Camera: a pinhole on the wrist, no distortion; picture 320 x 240 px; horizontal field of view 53.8 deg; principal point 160.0 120.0 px. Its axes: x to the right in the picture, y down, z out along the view. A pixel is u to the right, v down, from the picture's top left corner.
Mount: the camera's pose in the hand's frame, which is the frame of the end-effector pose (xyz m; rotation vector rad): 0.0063 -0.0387 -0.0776 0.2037 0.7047 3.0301
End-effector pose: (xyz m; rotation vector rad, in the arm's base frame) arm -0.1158 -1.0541 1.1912 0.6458 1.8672 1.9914
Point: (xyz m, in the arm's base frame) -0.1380 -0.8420 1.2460
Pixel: 48 170
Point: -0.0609 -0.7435 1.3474
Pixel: 106 129
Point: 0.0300 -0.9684 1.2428
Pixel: 308 144
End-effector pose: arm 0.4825 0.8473 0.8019 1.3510 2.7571 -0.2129
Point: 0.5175 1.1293 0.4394
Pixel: 52 76
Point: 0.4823 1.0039 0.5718
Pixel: 67 106
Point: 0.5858 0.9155 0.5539
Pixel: 191 95
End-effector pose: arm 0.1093 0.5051 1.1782 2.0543 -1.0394 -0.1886
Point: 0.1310 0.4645 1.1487
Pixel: 113 215
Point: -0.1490 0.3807 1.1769
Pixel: 282 31
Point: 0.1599 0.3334 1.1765
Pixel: outside the picture
